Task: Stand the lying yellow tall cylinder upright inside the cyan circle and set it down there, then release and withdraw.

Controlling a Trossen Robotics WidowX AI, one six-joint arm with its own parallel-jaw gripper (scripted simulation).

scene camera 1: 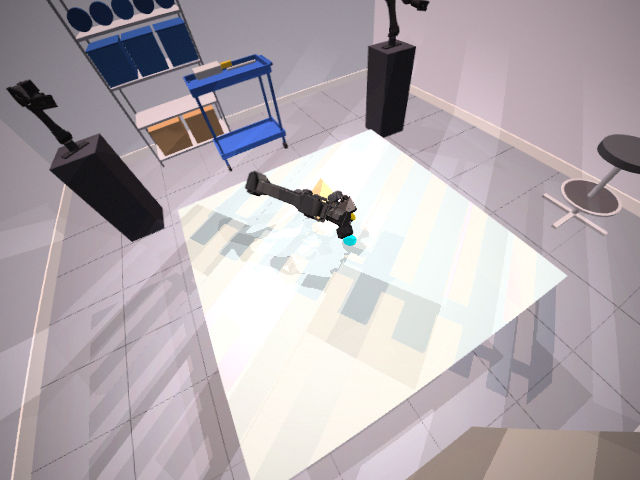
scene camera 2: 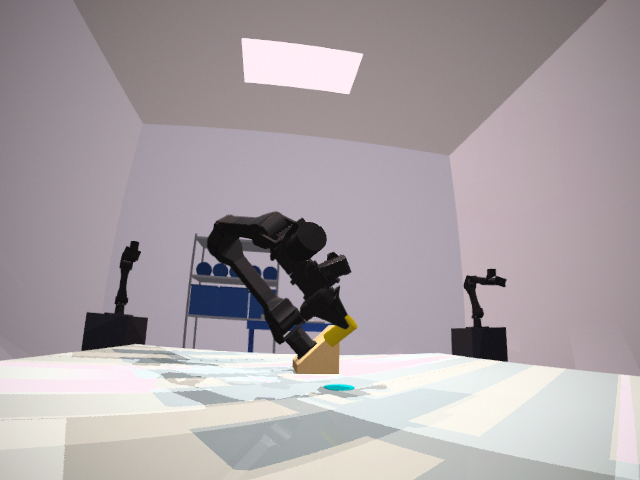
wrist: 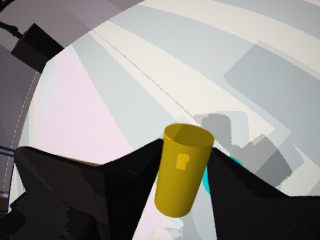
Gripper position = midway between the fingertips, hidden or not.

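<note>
My gripper (wrist: 185,149) in view. My gripper (scene camera 2: 347,324) holds a yellow tall cylinder (wrist: 186,149).
</note>
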